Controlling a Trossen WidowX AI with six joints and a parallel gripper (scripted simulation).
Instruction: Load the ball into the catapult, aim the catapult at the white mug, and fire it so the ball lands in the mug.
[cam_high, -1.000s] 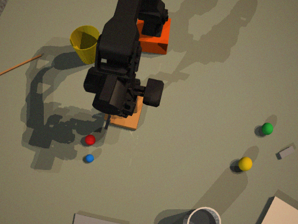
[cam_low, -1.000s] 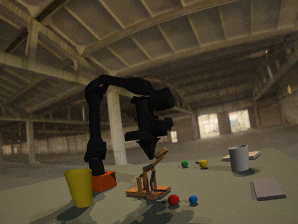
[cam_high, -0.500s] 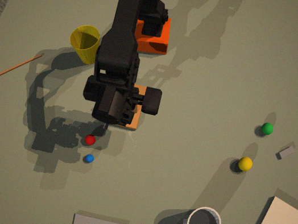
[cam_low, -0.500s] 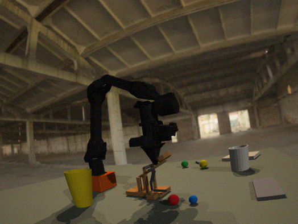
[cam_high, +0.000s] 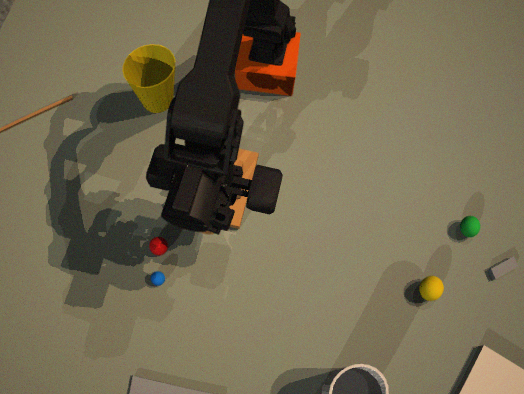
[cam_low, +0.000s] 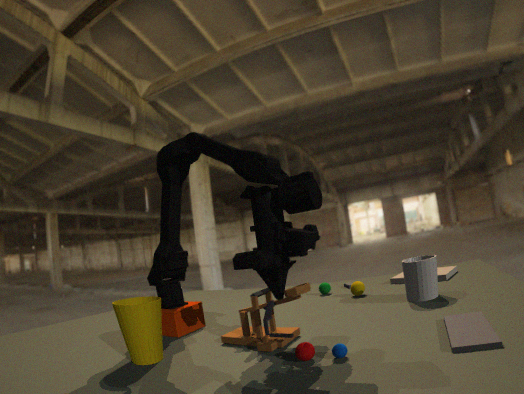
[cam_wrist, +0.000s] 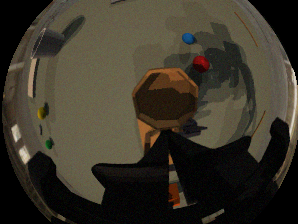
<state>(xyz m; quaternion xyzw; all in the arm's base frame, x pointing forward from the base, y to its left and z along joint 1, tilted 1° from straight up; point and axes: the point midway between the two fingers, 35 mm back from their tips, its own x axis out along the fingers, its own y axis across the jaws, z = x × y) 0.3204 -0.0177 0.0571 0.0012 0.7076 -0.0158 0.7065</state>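
Now: the wooden catapult 30 mm below my gripper tip, 20 mm to the right of it and 20 mm behind it. Round my gripper tip: red ball: 90 mm to the right, 80 mm ahead, 70 mm below; yellow cup: 210 mm behind, 170 mm to the right, 60 mm below; blue ball: 130 mm ahead, 80 mm to the right, 80 mm below.
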